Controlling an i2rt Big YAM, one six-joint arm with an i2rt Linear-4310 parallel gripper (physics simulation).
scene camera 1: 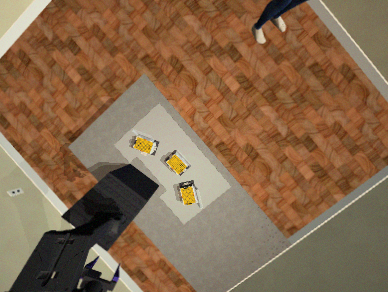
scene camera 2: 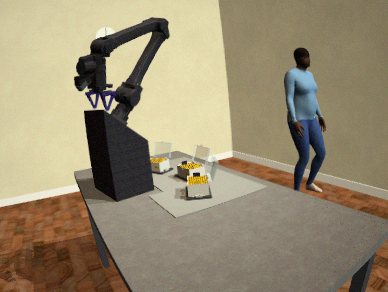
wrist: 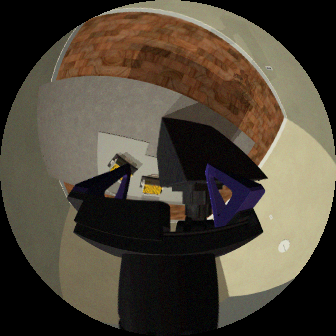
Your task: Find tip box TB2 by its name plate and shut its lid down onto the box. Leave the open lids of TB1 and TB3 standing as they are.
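Frame: origin at the arm's base, x right, y ahead, z up, level; centimetres.
Seen in the pictures: gripper, fingertip midpoint: [scene camera 1: 109, 260] [scene camera 2: 101, 109] [wrist: 167, 167]; arm's base at its link origin: [scene camera 1: 113, 217] [scene camera 2: 115, 122] [wrist: 197, 184].
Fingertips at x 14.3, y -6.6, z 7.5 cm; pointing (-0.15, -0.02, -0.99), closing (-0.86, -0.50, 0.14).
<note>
Offsets run from my fingertips to a thing's top centre. "spot": to the spot under its first point. Level surfaces: height alone.
Three white tip boxes with yellow tips stand on the pale mat, their clear lids open. The nearest box {dx +3.5, dy +35.1, dz -33.5 cm} [scene camera 1: 188, 195] [scene camera 2: 198, 189] has its lid {spot: dx +11.7, dy +40.6, dz -27.6 cm} [scene camera 2: 213, 167] upright. The middle box {dx -17.9, dy +40.0, dz -33.5 cm} [scene camera 1: 177, 163] [scene camera 2: 190, 171] and the farthest box {dx -40.2, dy +28.0, dz -33.5 cm} [scene camera 1: 145, 144] [scene camera 2: 159, 164] also have raised lids. In the wrist view, one box {dx -18.2, dy +41.2, dz -32.6 cm} [wrist: 152, 189] shows between the fingers and another box {dx +3.9, dy +36.2, dz -32.6 cm} [wrist: 116, 167] is partly behind the left finger. The name plates are too small to read, so I cannot tell which is TB2. My gripper [scene camera 1: 104, 270] [scene camera 2: 101, 108] [wrist: 167, 167] is open and empty, high above the black block, away from the boxes.
The tall black block [scene camera 1: 127, 200] [scene camera 2: 122, 160] [wrist: 205, 145] with a sloping top stands on the table {dz -40.4 cm} [scene camera 1: 235, 245] [scene camera 2: 240, 245] [wrist: 70, 115] beside the pale mat {dz -40.1 cm} [scene camera 1: 212, 185] [scene camera 2: 237, 187] [wrist: 107, 142]. A person [scene camera 1: 272, 17] [scene camera 2: 301, 100] stands on the floor beyond the table.
</note>
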